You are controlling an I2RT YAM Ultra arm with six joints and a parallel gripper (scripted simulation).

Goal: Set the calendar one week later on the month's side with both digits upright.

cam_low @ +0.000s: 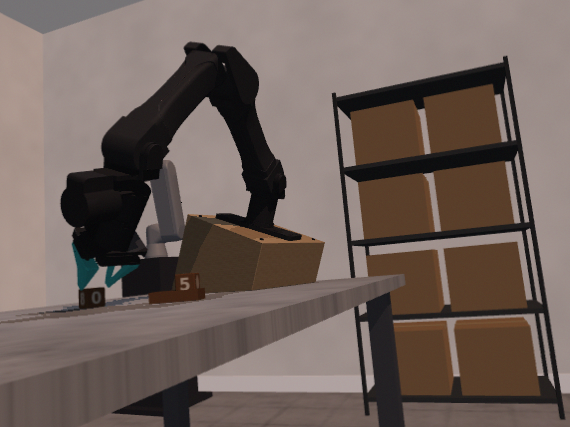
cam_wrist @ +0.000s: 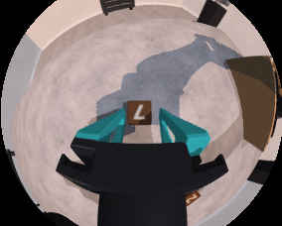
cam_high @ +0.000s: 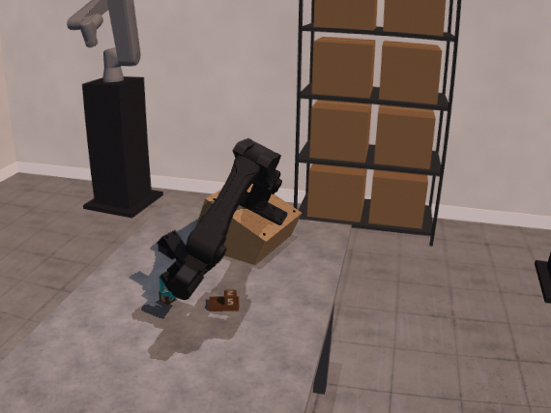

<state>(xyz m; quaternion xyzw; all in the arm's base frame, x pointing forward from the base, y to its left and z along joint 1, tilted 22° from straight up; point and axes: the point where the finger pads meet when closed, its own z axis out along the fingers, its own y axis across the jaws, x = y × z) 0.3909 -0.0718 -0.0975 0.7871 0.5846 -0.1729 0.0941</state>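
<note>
The brown cube lies 1 cm to the right of my hand and 2 cm below it. The rest, counted from my hand: brown calendar tray (3 cm behind, 14 cm to the left, 3 cm below).
</note>
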